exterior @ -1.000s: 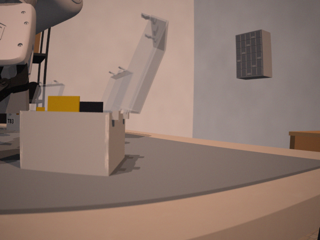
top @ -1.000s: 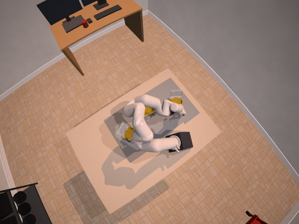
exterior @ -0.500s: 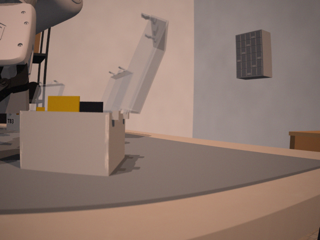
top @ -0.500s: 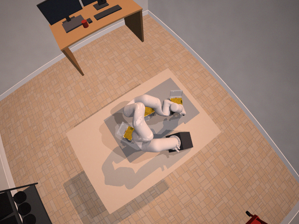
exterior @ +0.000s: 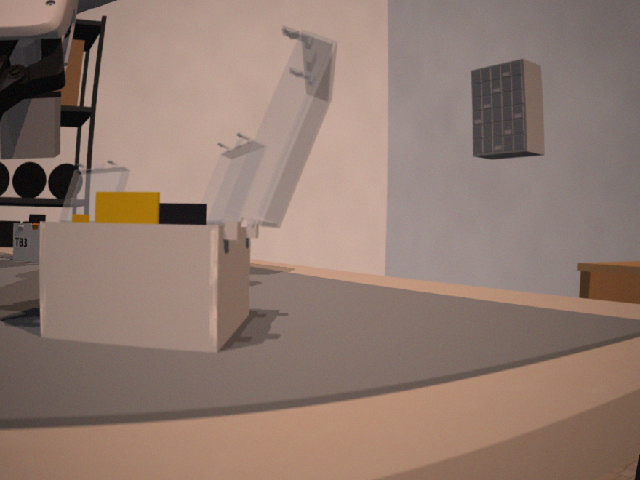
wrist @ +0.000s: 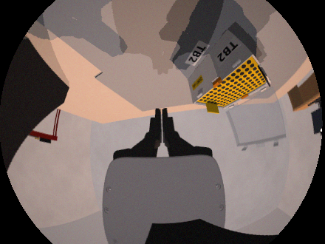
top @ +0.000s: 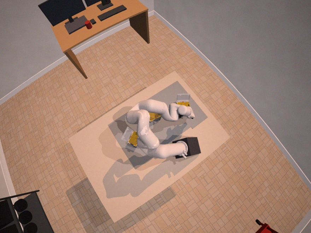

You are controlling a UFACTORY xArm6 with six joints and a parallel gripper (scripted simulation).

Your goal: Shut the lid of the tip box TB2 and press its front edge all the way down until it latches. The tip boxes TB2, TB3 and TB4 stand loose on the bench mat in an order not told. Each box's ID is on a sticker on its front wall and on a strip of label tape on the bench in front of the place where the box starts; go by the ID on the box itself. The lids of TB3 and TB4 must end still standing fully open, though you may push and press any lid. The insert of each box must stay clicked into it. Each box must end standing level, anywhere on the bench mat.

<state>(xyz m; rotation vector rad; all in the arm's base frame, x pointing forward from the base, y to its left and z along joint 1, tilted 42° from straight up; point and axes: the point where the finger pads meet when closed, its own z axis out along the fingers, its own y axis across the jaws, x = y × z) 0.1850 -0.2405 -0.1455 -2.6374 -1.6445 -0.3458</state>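
My gripper is now 170 mm short of the clear lid, 40 mm to the left of it and 10 mm below it. Also, from my hand: box marked TB3 (550 mm to the left, 140 mm ahead, 30 mm below); then label tape (90 mm below, 70 mm ahead, 30 mm to the left).
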